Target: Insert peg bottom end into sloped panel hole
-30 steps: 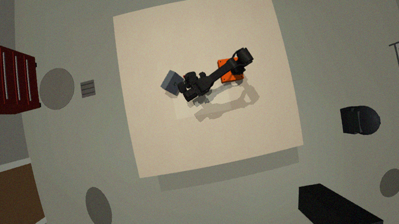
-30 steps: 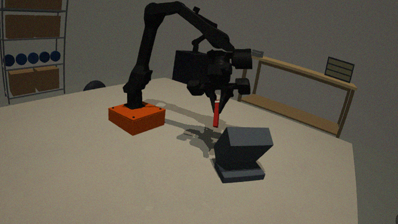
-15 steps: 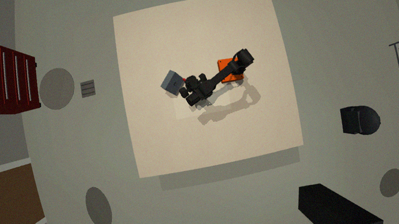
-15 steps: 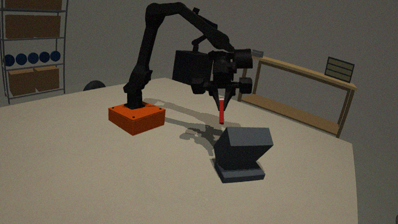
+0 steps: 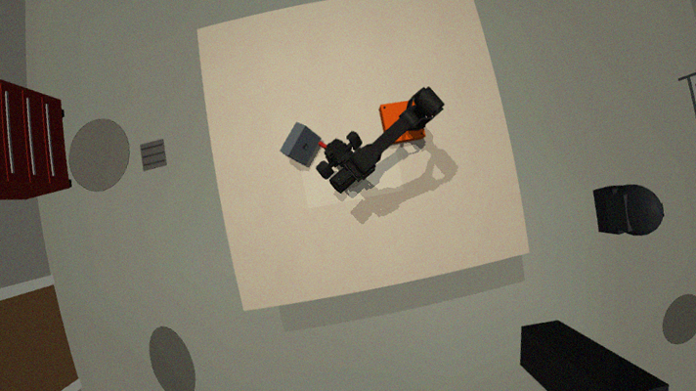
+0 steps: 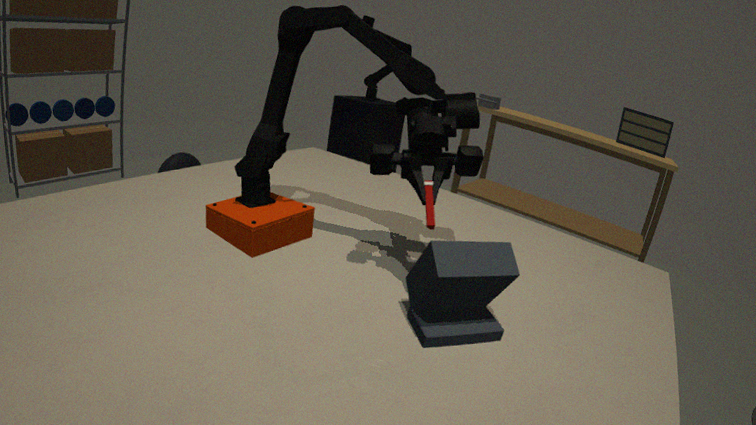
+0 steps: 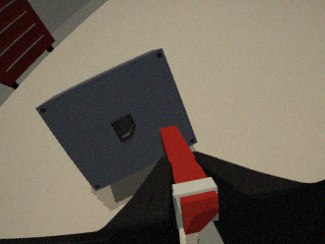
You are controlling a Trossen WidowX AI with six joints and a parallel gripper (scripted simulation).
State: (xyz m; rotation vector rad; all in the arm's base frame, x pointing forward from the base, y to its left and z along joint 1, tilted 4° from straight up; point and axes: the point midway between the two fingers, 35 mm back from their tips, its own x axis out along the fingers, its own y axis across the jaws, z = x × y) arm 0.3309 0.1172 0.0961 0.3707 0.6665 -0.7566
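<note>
The grey sloped panel is 10 cm ahead of my gripper tip, 3 cm to the right of it and 7 cm below it. From my gripper tip the other things lie so: red peg: 1 cm behind, 1 cm to the left, 1 cm above.
</note>
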